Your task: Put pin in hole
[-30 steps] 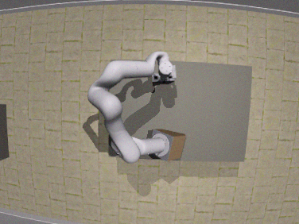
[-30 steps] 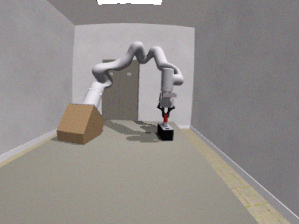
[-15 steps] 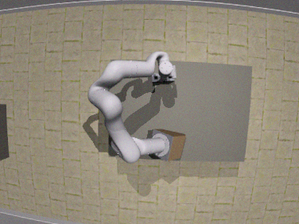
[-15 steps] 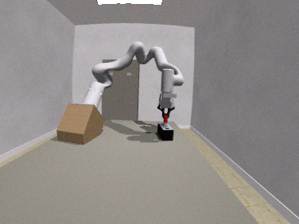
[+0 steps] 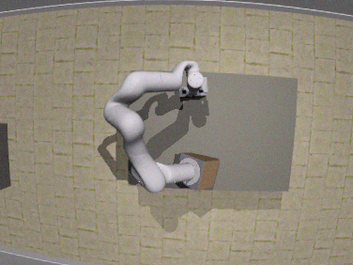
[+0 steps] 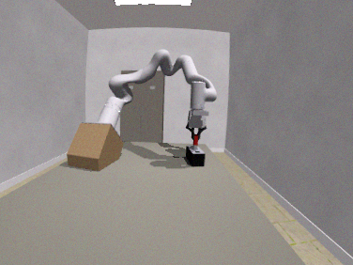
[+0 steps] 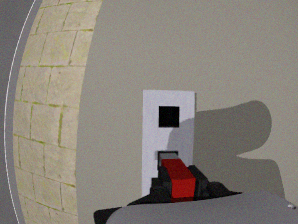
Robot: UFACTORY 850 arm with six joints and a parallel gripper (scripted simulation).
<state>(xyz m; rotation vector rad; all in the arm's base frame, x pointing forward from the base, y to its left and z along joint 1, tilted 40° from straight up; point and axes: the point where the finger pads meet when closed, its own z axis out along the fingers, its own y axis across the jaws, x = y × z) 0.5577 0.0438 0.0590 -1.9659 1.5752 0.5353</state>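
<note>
The pin lies 10 mm below my hand. From my hand the other things lie so: block (110 mm below).
</note>
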